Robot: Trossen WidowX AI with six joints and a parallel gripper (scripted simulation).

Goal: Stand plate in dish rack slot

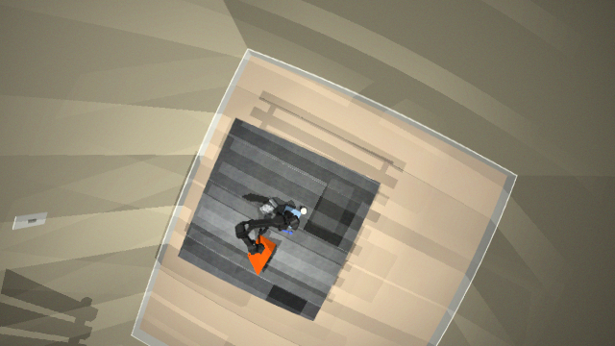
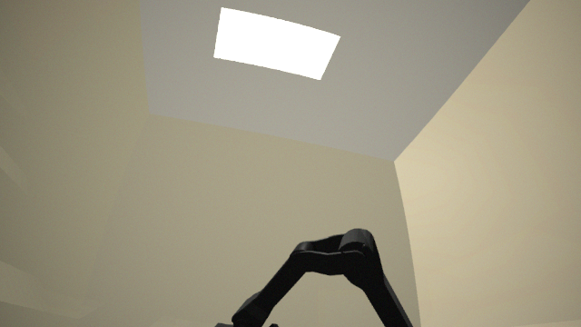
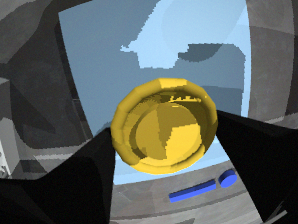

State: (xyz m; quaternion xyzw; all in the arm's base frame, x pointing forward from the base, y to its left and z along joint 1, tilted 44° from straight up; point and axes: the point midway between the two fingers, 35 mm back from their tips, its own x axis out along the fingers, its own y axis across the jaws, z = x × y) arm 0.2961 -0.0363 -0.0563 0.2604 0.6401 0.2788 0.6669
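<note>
Right now my gripper tip is 2 cm above the light blue sheet, 1 cm to the left of it and 1 cm short of it. Also, from my gripper tip: dish rack (18 cm to the left, 1 cm above); yellow plate (1 cm above); white cylinder (12 cm ahead, 8 cm to the right, 1 cm above).
</note>
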